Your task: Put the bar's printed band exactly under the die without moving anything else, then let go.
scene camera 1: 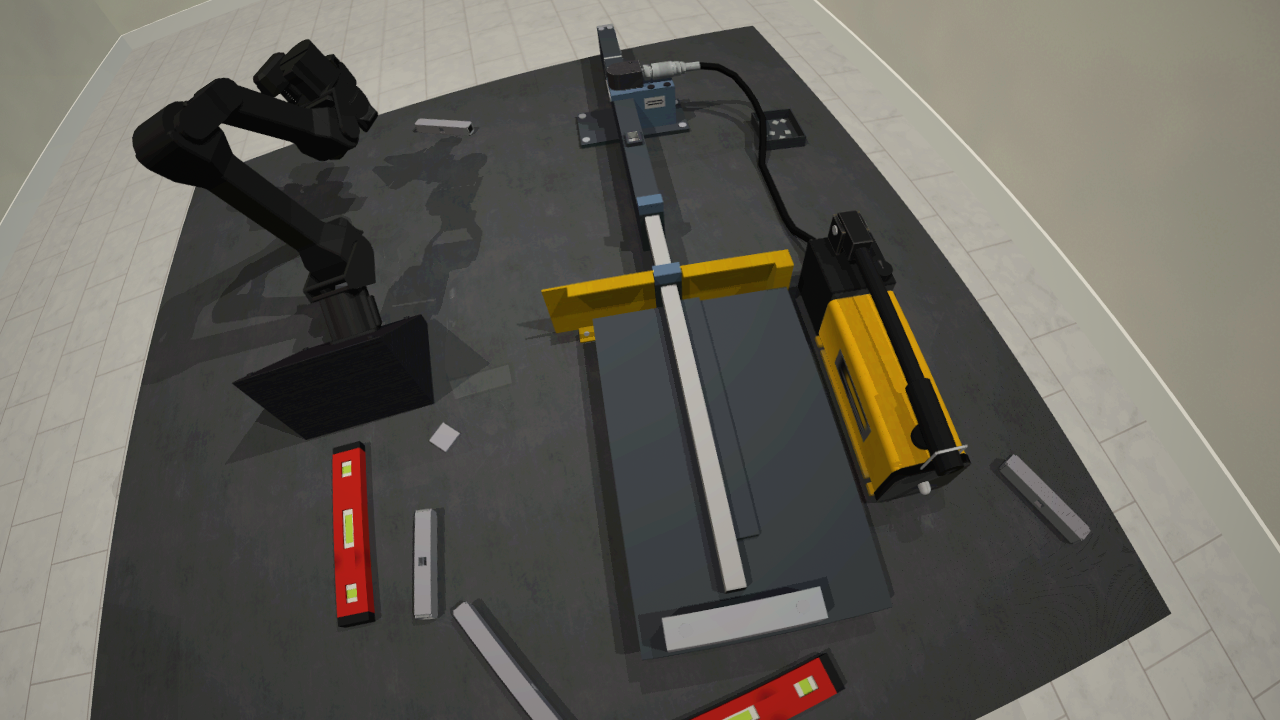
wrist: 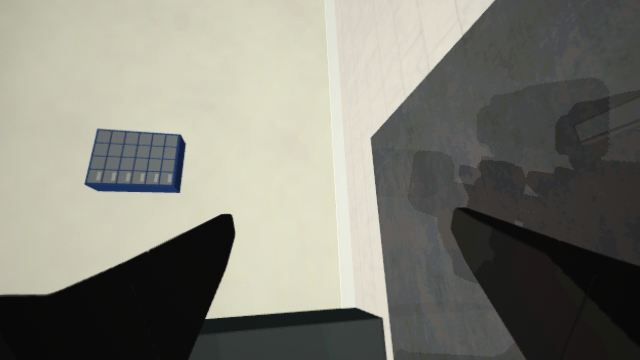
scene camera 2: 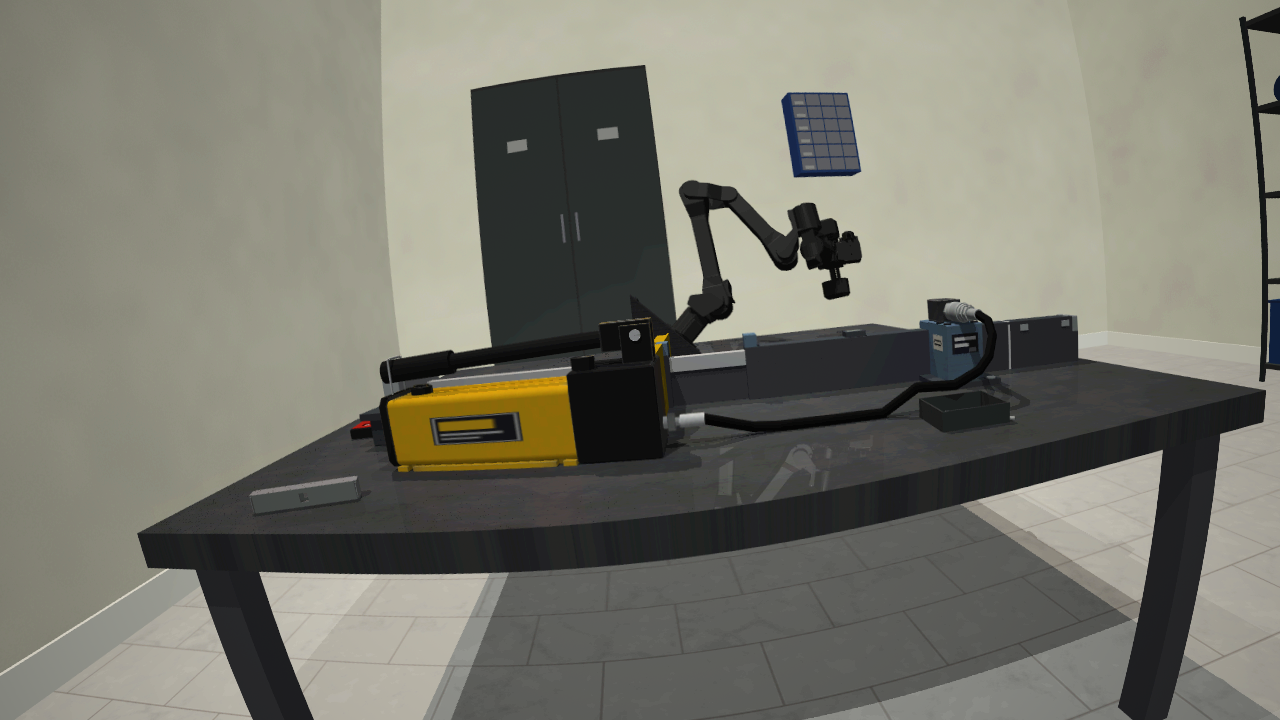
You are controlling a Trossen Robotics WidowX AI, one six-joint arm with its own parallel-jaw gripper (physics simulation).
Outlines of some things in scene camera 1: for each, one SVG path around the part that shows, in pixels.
My gripper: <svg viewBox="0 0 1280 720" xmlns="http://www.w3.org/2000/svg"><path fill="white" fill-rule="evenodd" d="M347 151L331 158L330 160L341 159ZM325 56L339 70L339 76L346 84L357 85L355 77L344 63L340 62L334 54ZM274 53L253 76L253 82L262 94L271 97L281 94L289 103L297 106L305 103L306 97L283 77L283 72L280 70L280 62L286 54L284 52Z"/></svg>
A long pale metal bar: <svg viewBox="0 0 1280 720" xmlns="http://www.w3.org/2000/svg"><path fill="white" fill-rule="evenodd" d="M661 286L662 302L688 415L725 594L742 591L747 588L677 285ZM659 214L645 216L645 226L654 266L671 263Z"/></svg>
